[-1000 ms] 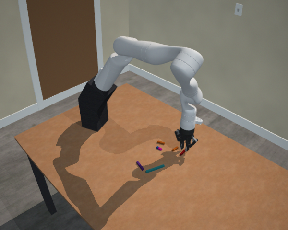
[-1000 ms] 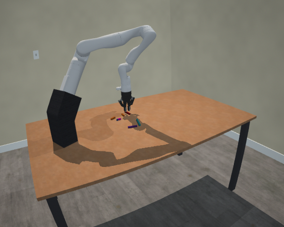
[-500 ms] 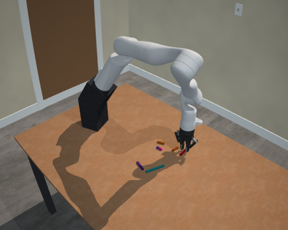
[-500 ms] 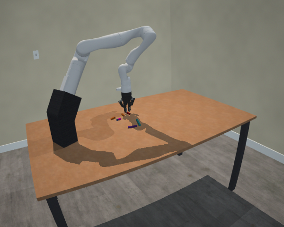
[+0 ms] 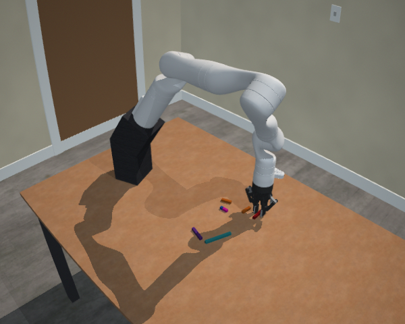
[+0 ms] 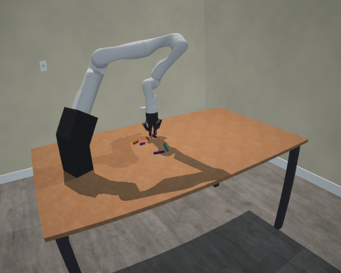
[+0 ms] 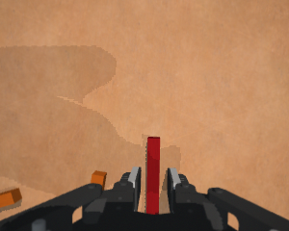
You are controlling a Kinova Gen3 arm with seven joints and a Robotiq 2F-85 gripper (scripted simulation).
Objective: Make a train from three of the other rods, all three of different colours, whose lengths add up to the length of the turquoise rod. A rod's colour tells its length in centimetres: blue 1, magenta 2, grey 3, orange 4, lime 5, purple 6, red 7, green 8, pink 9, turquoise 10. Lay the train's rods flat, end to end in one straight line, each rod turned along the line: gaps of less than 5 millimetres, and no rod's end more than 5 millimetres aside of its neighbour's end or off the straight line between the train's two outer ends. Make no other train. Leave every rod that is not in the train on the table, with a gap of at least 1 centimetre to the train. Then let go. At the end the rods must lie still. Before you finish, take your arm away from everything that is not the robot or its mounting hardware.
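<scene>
My gripper is now 20 mm above the red rod. The rest, counted from my hand: turquoise rod 50 mm behind, 200 mm to the right, 20 mm below; then magenta rod 110 mm behind, 60 mm to the right, 20 mm below; then blue rod 130 mm behind, 60 mm to the right, 20 mm below.
</scene>
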